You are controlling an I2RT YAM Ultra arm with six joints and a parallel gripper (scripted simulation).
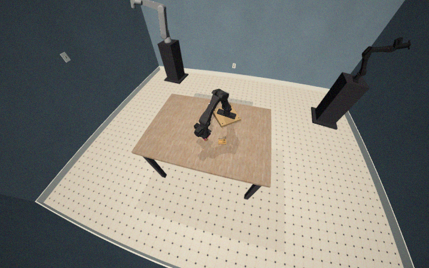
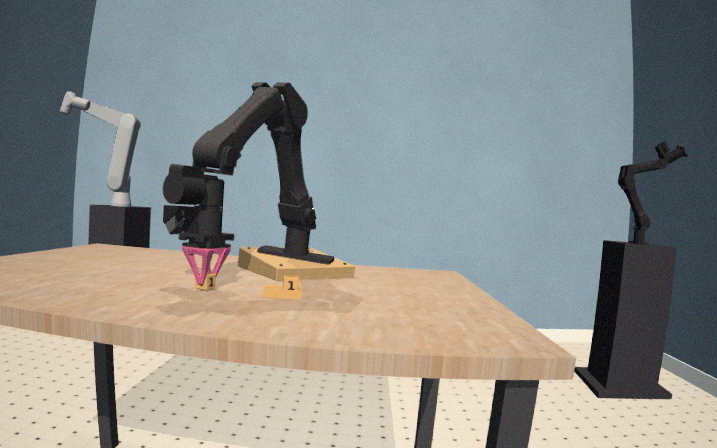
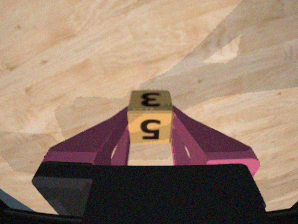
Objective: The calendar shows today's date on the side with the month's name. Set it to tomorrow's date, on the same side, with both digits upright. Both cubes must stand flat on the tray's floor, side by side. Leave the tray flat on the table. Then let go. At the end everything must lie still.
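My hand is right at the digit cube. Round my hand: tan tray: 30 mm behind, 150 mm to the left, 10 mm below.
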